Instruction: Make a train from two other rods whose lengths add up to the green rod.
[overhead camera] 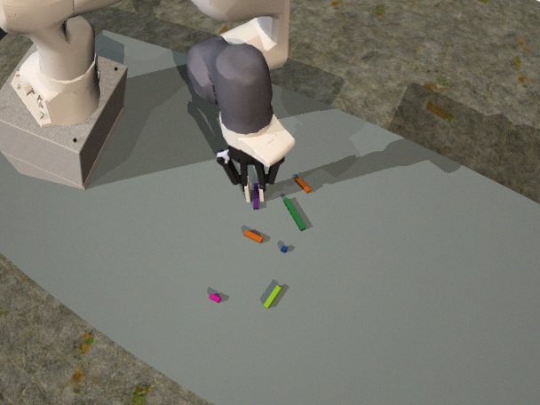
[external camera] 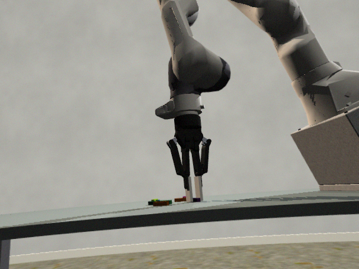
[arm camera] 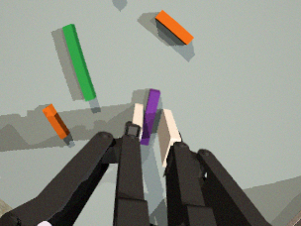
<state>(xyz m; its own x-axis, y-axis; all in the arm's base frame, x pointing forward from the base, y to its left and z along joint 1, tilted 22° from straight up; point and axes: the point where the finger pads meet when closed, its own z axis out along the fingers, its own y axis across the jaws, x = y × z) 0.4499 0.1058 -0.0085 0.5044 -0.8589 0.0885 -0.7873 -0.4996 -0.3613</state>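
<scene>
Right now the purple rod is 30 mm below my hand. From my hand the other things lie so: lime rod (170 mm to the right, 160 mm ahead, 30 mm below); blue rod (120 mm ahead, 70 mm to the right, 30 mm below); green rod (100 mm ahead, 30 mm below, 10 mm to the left).
</scene>
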